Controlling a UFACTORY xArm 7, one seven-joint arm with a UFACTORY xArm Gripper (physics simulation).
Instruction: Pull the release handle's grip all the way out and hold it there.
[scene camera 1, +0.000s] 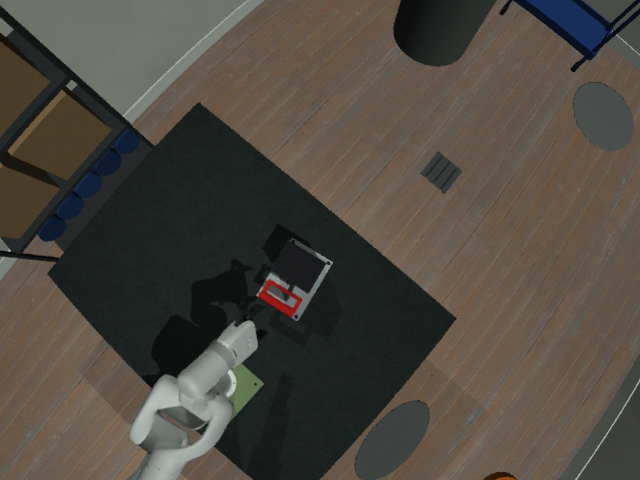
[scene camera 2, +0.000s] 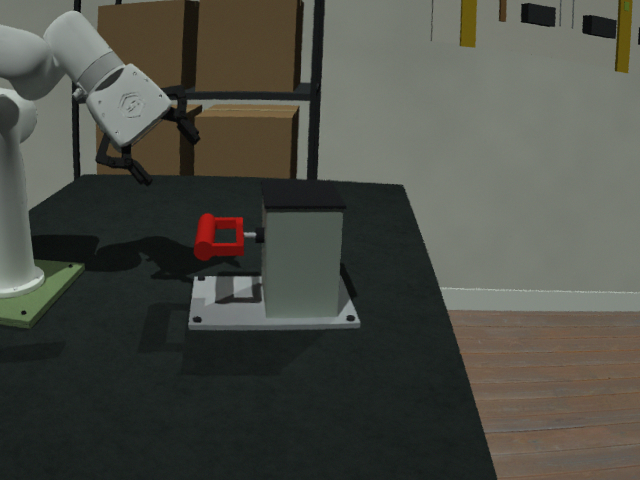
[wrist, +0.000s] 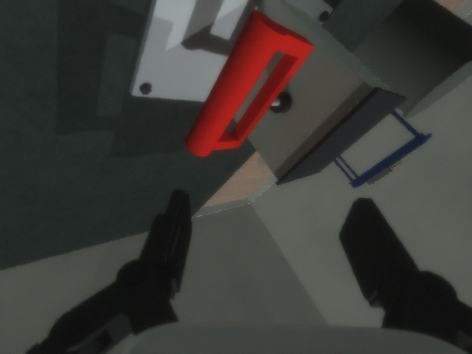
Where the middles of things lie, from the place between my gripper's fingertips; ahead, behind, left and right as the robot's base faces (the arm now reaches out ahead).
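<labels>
From where my hand is, I find the light base plate (scene camera 2: 218, 302) 21 cm below it, 14 cm ahead of it and 1 cm to the right of it.
</labels>
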